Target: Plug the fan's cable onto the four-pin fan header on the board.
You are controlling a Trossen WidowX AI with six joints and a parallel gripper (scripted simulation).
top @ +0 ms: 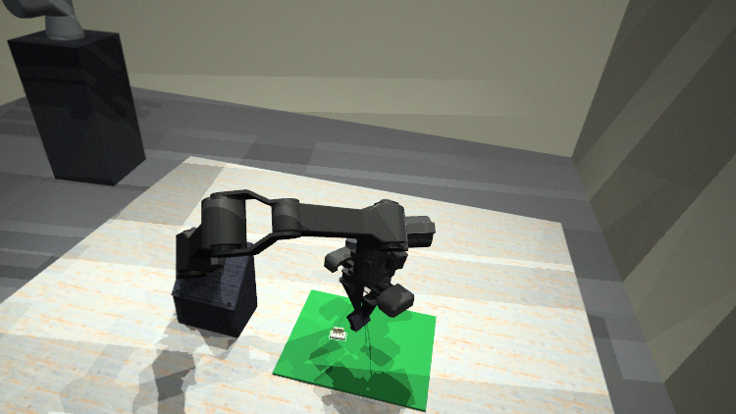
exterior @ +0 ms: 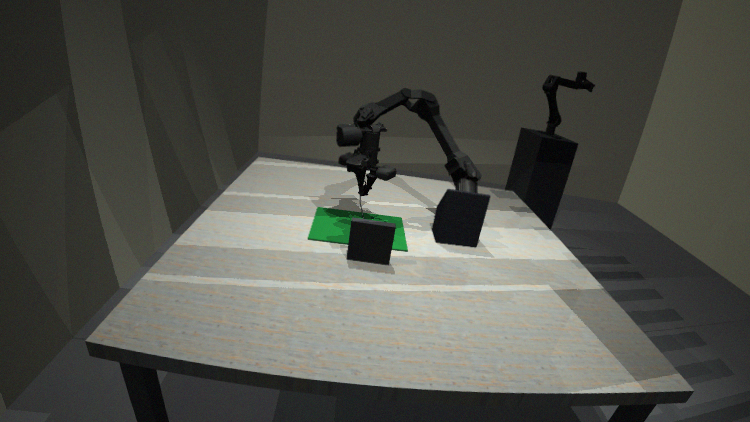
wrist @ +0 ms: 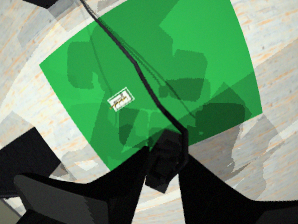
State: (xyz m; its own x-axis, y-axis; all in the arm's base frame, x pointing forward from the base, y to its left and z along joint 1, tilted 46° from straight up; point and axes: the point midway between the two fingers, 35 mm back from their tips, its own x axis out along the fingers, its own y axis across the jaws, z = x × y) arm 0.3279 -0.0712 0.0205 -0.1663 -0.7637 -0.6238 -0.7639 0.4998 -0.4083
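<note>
Right now my gripper tip is 14 cm above the green board and 3 cm to the right of it. The rest, counted from my gripper tip: white four-pin fan header 12 cm below, 5 cm behind, 4 cm to the left; fan cable plug 1 cm to the right, 1 cm behind; black fan box 22 cm to the left, 6 cm below, 1 cm behind.
</note>
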